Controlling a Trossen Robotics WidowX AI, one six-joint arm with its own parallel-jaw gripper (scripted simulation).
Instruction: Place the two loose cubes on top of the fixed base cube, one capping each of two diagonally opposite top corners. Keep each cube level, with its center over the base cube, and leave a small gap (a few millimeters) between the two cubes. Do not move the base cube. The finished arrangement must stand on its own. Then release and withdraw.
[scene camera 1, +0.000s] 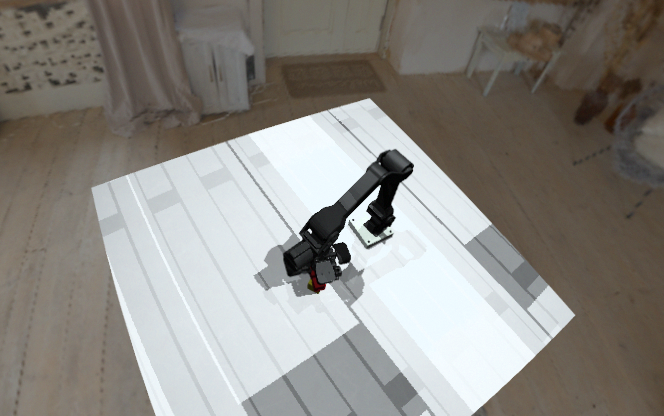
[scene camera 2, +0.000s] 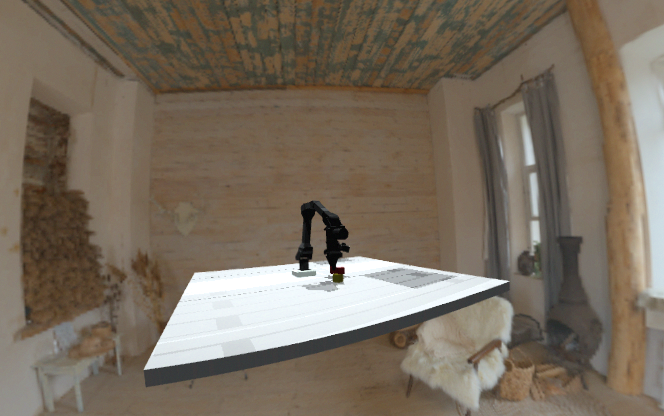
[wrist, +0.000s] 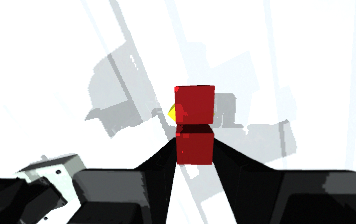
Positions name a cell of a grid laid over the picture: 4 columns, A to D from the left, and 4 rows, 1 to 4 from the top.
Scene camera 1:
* gripper: B3
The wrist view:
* gripper: C3
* red cube: C3, held by the gripper
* red cube: C2
